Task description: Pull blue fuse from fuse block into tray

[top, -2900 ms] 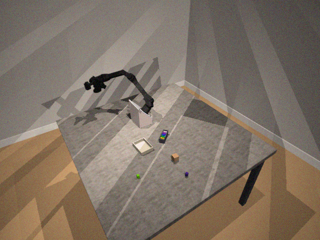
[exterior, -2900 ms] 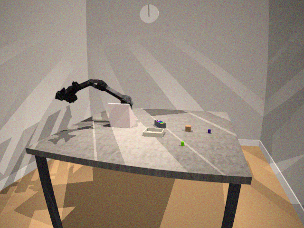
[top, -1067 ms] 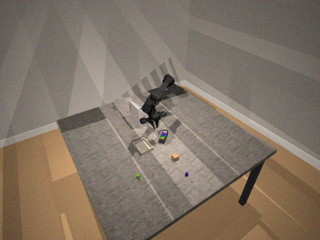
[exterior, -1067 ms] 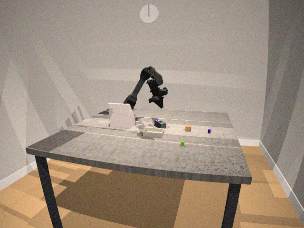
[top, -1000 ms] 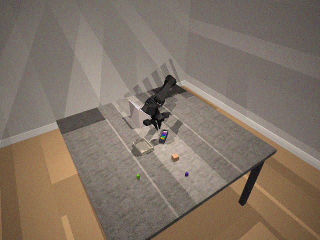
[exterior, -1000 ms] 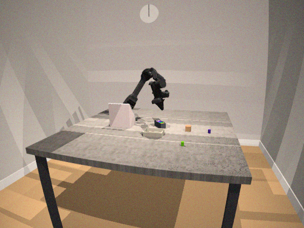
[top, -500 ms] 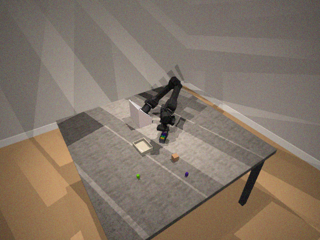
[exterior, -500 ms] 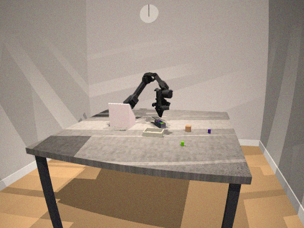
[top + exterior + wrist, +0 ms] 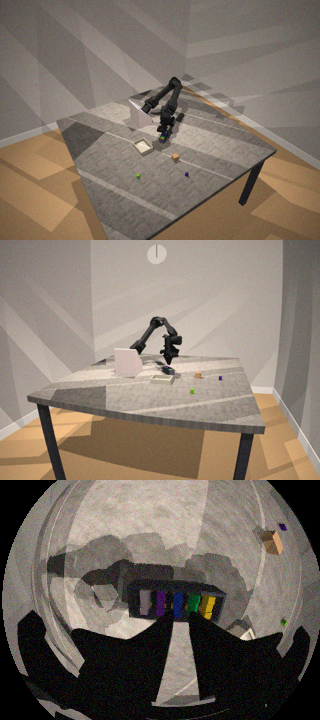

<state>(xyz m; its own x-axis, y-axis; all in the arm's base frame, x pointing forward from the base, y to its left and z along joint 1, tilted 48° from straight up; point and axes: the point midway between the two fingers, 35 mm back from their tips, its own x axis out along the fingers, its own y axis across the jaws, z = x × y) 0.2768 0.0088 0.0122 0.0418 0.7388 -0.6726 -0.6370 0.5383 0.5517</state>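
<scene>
My gripper tip is 40 mm above the blue fuse. Round my gripper tip: white tray (190 mm to the right, 60 mm below).
</scene>
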